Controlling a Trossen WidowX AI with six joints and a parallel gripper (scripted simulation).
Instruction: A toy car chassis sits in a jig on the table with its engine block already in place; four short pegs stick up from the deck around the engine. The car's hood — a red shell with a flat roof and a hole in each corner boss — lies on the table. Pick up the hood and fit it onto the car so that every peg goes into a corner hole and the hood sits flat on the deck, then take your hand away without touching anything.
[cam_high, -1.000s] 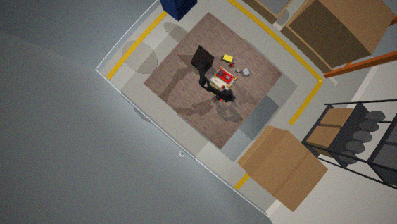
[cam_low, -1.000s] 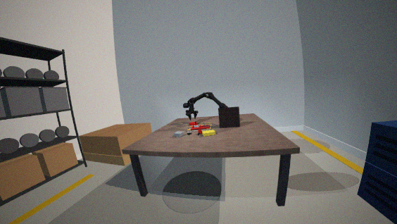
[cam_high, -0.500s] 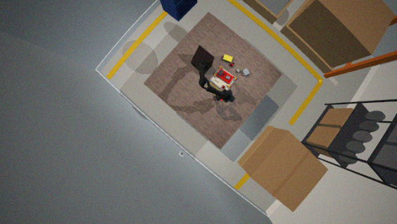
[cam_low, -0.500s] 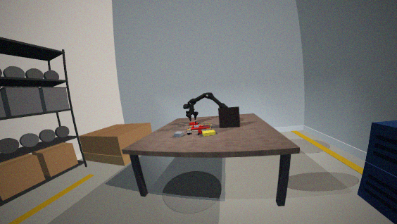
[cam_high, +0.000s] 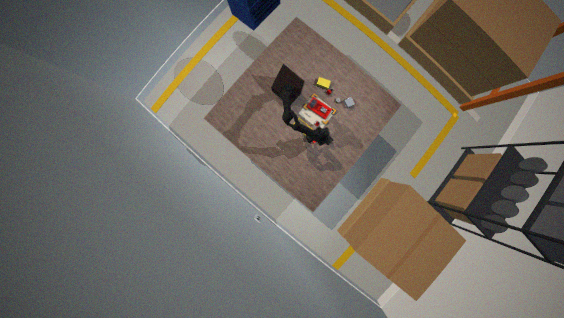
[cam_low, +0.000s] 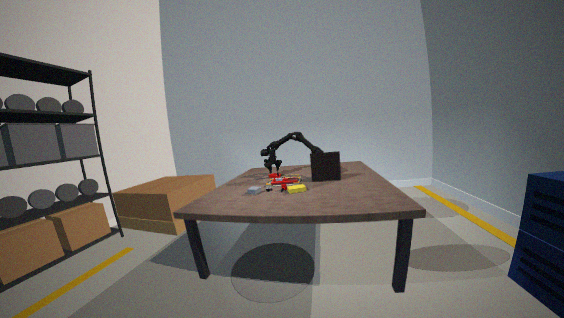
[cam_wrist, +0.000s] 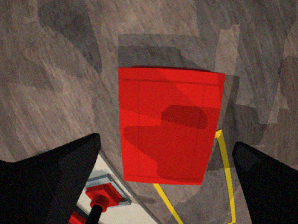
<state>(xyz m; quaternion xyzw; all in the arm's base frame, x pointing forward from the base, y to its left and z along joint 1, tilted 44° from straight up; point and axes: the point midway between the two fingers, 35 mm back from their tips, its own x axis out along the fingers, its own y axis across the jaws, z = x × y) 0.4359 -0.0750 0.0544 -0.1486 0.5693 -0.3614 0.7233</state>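
Now: gripper tip 30 mm above the red hood. The rest, counted from my gripper tip: pale jig plate: 140 mm behind, 190 mm to the left, 30 mm below; then yellow block: 290 mm behind, 400 mm to the left, 30 mm below; then black wheel: 90 mm behind, 380 mm to the left, 30 mm below.
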